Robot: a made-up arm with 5 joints. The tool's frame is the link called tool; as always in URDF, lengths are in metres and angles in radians.
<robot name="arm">
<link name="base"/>
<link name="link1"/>
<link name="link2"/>
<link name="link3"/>
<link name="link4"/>
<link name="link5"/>
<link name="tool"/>
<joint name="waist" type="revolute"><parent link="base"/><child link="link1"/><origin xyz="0.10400 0.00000 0.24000" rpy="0.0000 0.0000 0.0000"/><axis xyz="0 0 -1"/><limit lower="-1.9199" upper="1.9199" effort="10" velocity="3"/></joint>
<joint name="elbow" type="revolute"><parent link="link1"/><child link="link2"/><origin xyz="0.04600 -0.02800 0.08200" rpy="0.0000 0.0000 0.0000"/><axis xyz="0 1 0"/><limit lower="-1.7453" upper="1.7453" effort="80" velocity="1"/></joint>
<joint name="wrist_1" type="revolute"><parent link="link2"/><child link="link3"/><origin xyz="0.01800 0.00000 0.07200" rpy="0.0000 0.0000 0.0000"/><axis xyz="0 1 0"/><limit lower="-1.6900" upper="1.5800" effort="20" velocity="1.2"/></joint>
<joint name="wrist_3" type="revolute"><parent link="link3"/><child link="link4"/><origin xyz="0.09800 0.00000 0.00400" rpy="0.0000 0.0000 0.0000"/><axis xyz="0 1 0"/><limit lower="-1.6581" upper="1.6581" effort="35" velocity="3.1"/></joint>
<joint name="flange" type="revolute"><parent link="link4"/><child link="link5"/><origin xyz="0.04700 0.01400 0.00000" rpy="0.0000 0.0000 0.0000"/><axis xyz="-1 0 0"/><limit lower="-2.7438" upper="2.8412" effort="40" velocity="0.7"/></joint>
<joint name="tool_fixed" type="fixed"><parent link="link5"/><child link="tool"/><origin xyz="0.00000 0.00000 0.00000" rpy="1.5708 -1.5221 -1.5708"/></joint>
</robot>
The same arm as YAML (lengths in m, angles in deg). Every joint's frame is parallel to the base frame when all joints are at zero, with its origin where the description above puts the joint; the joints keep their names.
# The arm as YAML. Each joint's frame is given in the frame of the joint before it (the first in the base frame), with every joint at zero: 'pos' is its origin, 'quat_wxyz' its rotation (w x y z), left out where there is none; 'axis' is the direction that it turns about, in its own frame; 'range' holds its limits. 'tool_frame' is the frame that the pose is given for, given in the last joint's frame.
length_unit: m
angle_unit: deg
joints:
  - joint: waist
    pos: [0.104, 0.0, 0.24]
    axis: [0.0, 0.0, -1.0]
    range: [-110.0, 110.0]
  - joint: elbow
    pos: [0.046, -0.028, 0.082]
    axis: [0.0, 1.0, 0.0]
    range: [-100.0, 100.0]
  - joint: wrist_1
    pos: [0.018, 0.0, 0.072]
    axis: [0.0, 1.0, 0.0]
    range: [-96.83, 90.53]
  - joint: wrist_3
    pos: [0.098, 0.0, 0.004]
    axis: [0.0, 1.0, 0.0]
    range: [-95.0, 95.0]
  - joint: flange
    pos: [0.047, 0.014, 0.0]
    axis: [-1.0, 0.0, 0.0]
    range: [-157.21, 162.79]
tool_frame:
  pos: [0.0, 0.0, 0.0]
  quat_wxyz: [0.706897, 0.017215, -0.706897, -0.017215]

